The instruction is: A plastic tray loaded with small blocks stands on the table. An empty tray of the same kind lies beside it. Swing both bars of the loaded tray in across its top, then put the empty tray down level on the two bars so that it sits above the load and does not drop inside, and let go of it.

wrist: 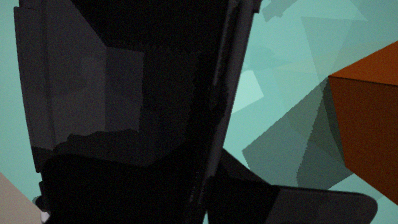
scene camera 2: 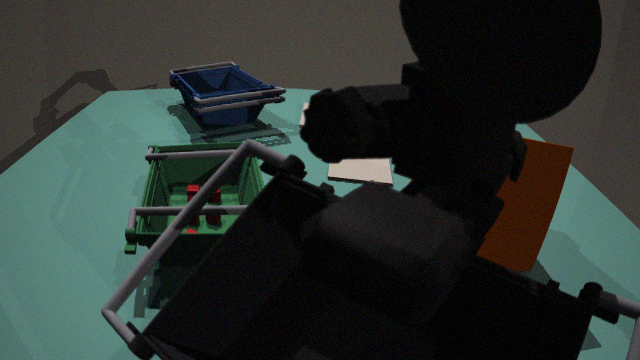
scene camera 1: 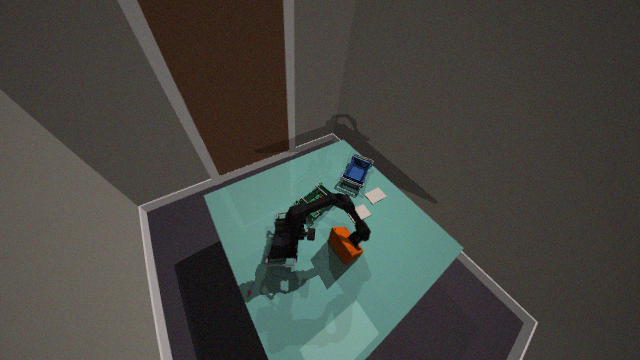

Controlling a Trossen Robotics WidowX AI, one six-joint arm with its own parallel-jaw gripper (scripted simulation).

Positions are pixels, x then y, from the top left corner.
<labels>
A black tray shows in the wrist view, in scene camera 2 (249,289) and in scene camera 1. One and the same spot on the black tray: (wrist: 126,88) is (scene camera 1: 287,237).
</labels>
